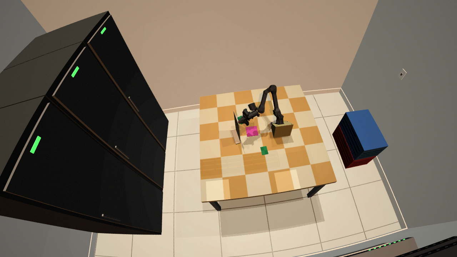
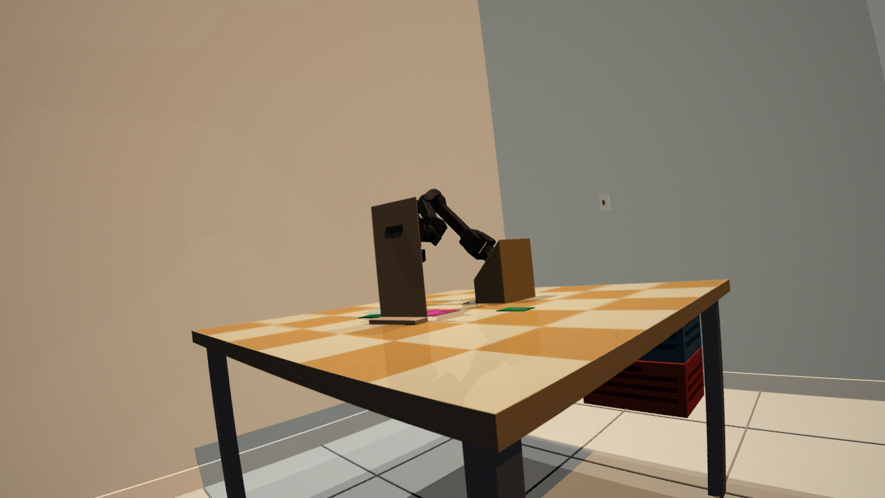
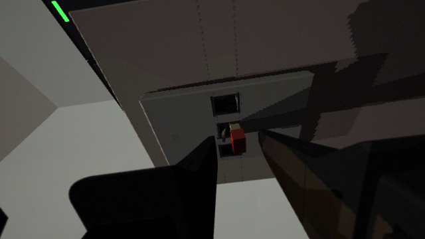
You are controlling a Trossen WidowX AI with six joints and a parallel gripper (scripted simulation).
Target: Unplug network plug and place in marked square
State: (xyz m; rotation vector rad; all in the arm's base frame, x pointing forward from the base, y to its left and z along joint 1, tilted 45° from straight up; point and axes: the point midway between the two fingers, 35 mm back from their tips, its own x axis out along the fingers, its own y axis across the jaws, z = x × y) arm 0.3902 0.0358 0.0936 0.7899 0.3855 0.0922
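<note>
The network plug lies 1 cm ahead of my gripper tip. Round my gripper tip: upright panel: 10 cm below, 3 cm ahead; magenta square: 25 cm below, 13 cm behind, 3 cm to the right.
</note>
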